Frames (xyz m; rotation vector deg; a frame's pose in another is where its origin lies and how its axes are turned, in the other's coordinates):
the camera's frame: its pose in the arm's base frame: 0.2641 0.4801 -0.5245 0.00 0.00 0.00
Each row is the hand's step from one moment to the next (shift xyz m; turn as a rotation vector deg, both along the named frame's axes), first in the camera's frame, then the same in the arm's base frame.
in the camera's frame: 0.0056 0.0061 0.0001 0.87 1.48 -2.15
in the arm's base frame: 0.0056 0.0061 0.0001 0.87 1.48 -2.15
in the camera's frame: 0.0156 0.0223 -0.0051 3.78 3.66 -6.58
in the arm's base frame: 0.0156 0.0223 -0.0051 3.78 3.66 -6.58
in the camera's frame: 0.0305 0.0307 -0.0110 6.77 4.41 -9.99
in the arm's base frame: 0.0305 0.0307 -0.0110 6.77 4.41 -9.99
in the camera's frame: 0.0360 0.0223 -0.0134 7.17 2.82 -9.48
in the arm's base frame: 0.0360 0.0223 -0.0134 7.17 2.82 -9.48
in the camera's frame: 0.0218 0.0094 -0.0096 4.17 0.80 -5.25
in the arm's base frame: 0.0218 0.0094 -0.0096 4.17 0.80 -5.25
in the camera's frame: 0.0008 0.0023 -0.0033 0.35 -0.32 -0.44
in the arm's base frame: 0.0008 0.0023 -0.0033 0.35 -0.32 -0.44
